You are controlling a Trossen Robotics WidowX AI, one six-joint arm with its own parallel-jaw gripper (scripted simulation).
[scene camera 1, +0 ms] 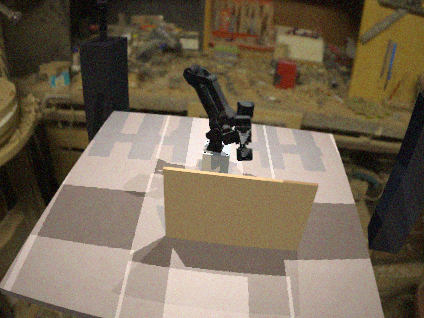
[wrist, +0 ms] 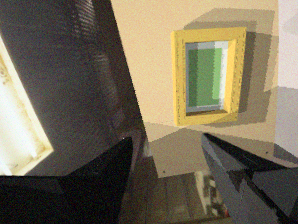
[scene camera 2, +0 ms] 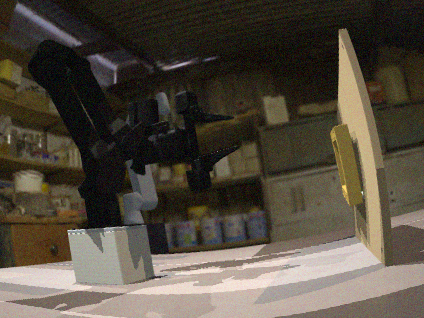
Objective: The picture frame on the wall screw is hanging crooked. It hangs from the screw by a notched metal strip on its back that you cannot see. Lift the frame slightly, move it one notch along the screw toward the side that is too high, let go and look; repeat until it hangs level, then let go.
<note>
In view: my gripper [scene camera 2: 236,132], a picture frame [scene camera 2: 341,140] and a tan wall board [scene camera 1: 220,208].
The picture frame shows as well in the wrist view [wrist: 207,64]. My gripper is seen too in scene camera 1 [scene camera 1: 243,150] and in the wrist view [wrist: 166,140]. The tan wall board is seen too in the wrist view [wrist: 147,41] and in scene camera 2 [scene camera 2: 372,225]. Scene camera 1 does not show the picture frame, which is hidden by the tan wall board.
</note>
